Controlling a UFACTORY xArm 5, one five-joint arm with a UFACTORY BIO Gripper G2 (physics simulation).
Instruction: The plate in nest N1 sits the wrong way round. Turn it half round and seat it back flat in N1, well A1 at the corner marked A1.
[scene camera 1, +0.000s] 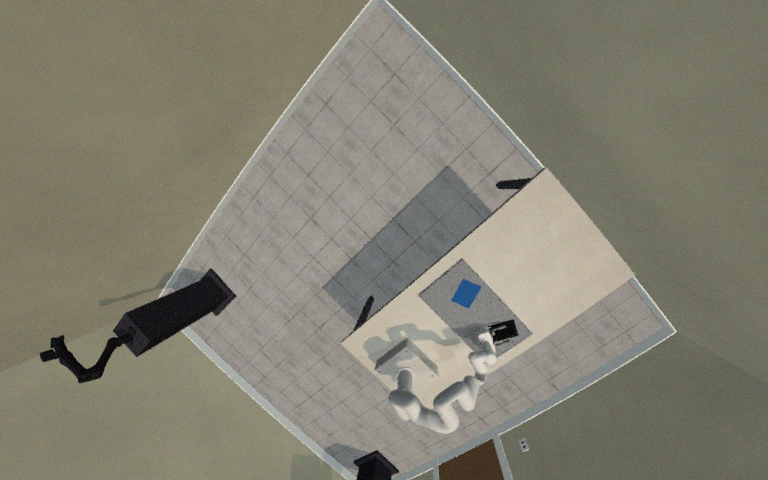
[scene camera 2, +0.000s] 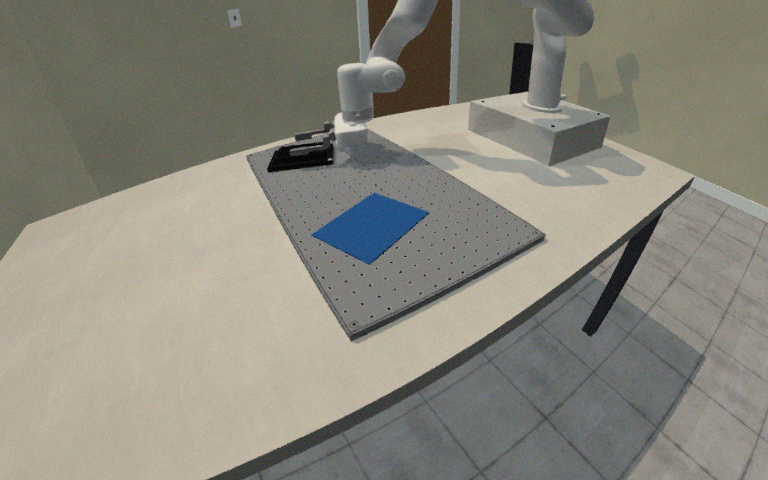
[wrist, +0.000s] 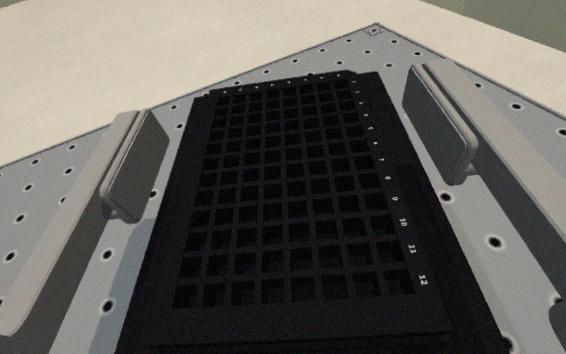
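The black plate (wrist: 300, 185) with square wells lies in the black nest N1 (wrist: 475, 320) (scene camera 2: 300, 166) and looks level. In the wrist view its numbers run down the right side, with 12 nearest the camera; the letters along the far edge are too small to read. The corner mark A1 cannot be made out. My gripper (wrist: 287, 145) (scene camera 2: 305, 143) (scene camera 1: 502, 332) is partly open, with nothing held. One finger pad stands on each side of the plate, low over the grey board, with a visible gap on both sides.
The nest stands near one end of the perforated grey board (scene camera 2: 453, 249) (scene camera 1: 436, 288) (wrist: 490, 200). A flat blue rectangle (scene camera 2: 370, 226) (scene camera 1: 466, 293) lies on the same board. The arm's box-shaped base (scene camera 2: 509, 127) stands on the table (scene camera 2: 169, 316) to the right in scene camera 2.
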